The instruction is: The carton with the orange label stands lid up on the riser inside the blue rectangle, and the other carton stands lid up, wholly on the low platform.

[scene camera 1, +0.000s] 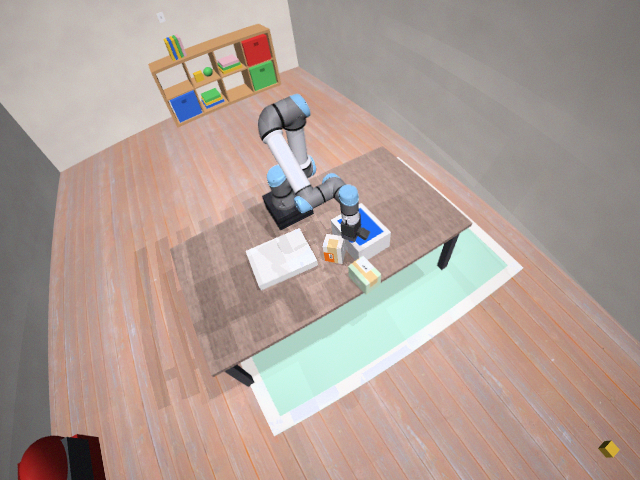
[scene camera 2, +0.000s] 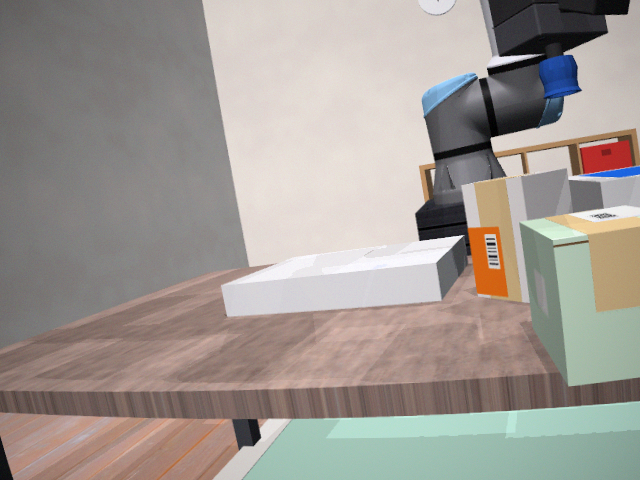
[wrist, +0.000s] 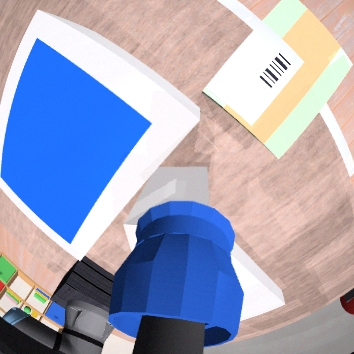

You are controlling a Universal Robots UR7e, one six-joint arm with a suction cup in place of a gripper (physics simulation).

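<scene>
The white carton with the orange label (scene camera 1: 333, 250) (scene camera 2: 488, 206) (wrist: 175, 185) stands upright on the table between riser and platform. In the wrist view the cup hides most of it. The green carton (scene camera 1: 364, 274) (scene camera 2: 571, 310) (wrist: 277, 75) stands at the table's front edge, a black-marked white label on its top. The white riser (scene camera 1: 373, 248) (scene camera 2: 617, 192) (wrist: 172, 116) bears the blue rectangle (scene camera 1: 373, 224) (wrist: 70, 140). The low white platform (scene camera 1: 281, 263) (scene camera 2: 330, 289) (wrist: 260, 287) bears no carton. My gripper (scene camera 2: 563, 95) (wrist: 185, 217), a blue suction cup, is open and empty, above and apart from the orange-label carton.
The wooden table (scene camera 1: 305, 310) (scene camera 2: 232, 356) carries these things. The arm's black base (scene camera 1: 284, 211) (scene camera 2: 439, 224) stands at its back edge. A shelf unit (scene camera 1: 217, 45) stands by the wall. A pale green area (scene camera 1: 361, 341) with a white border lies on the floor.
</scene>
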